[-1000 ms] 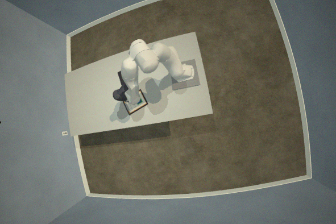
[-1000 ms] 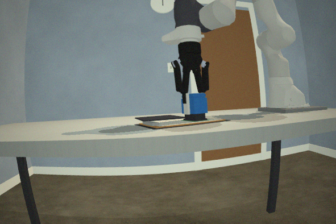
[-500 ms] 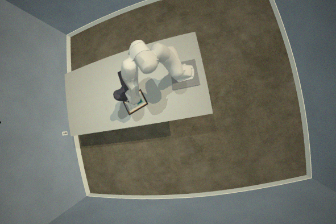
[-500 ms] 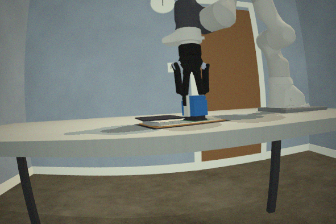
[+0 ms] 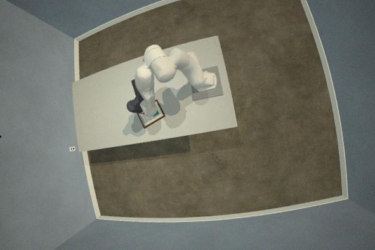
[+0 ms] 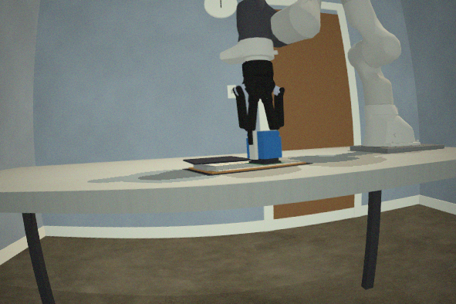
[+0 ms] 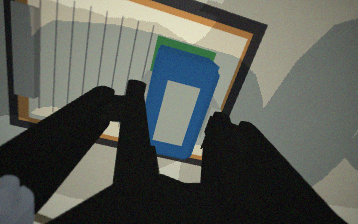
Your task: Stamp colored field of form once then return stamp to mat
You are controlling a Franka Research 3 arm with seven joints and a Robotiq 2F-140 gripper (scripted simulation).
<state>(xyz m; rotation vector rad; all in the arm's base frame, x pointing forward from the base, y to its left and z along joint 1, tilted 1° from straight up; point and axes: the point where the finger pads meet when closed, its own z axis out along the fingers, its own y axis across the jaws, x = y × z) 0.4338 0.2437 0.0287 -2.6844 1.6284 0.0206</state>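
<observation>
Now: hand 240 mm to the left of the dark mat, 140 mm short of it and 40 mm above it. The rest, counted from my hand: form 70 mm ahead, 40 mm to the left, 40 mm below; blue stamp 10 mm below.
</observation>
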